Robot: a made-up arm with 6 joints. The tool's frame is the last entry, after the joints.
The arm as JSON. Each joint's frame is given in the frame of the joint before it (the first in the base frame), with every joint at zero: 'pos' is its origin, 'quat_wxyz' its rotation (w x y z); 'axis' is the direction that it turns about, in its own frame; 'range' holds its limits. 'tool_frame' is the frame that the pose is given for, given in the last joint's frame.
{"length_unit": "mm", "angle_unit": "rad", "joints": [
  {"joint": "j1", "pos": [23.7, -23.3, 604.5], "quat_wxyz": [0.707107, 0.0, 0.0, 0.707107], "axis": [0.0, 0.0, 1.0], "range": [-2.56, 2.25]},
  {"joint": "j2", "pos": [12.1, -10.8, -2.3], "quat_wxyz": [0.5, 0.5, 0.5, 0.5], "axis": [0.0, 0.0, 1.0], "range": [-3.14, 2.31]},
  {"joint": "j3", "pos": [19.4, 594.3, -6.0], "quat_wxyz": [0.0, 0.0, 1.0, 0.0], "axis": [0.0, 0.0, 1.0], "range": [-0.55, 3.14]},
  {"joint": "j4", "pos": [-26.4, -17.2, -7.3], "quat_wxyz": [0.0, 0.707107, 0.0, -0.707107], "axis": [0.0, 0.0, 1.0], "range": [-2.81, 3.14]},
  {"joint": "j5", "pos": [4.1, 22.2, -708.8], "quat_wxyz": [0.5, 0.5, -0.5, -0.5], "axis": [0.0, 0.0, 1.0], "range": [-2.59, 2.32]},
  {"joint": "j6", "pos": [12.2, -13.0, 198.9], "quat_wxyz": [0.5, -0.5, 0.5, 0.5], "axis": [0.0, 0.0, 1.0], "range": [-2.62, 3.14]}
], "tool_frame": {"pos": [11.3, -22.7, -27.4], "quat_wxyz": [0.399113, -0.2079, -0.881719, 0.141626]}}
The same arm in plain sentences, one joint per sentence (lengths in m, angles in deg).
The arm has six revolute joints in a row. What follows holds with every joint at zero, and every direction is one of the base frame's.
Joint 1 is mounted 0.0237 m along +x and 0.0233 m along -y and 0.6045 m along +z from the base frame's origin and rotates about +z, from -146.68 to 128.92 deg.
Joint 2 is mounted 0.0108 m along +x and 0.0121 m along +y and 0.0023 m along -z from joint 1 and rotates about +y, from -179.91 to 132.35 deg.
Joint 3 is mounted 0.0194 m along -x and 0.006 m along -y and 0.5943 m along +z from joint 2 and rotates about -y, from -31.51 to 179.91 deg.
Joint 4 is mounted 0.0264 m along -x and 0.0073 m along +y and 0.0172 m along -z from joint 3 and rotates about -x, from -161 to 179.91 deg.
Joint 5 is mounted 0.7088 m along +x and 0.0041 m along +y and 0.0222 m along -z from joint 4 and rotates about -y, from -148.4 to 132.93 deg.
Joint 6 is mounted 0.013 m along +x and 0.1989 m along -y and 0.0122 m along +z from joint 5 and rotates about -x, from -150.11 to 179.91 deg.
The tool frame, which is the frame that the pose is given for, is mounted 0.0274 m along +x and 0.0113 m along +y and 0.0227 m along +z from joint 6; its axes are the base frame's turned by roll -84.52, pitch 28.66 and yaw -137.31 deg (as in URDF: about the fixed x, then y, then z).

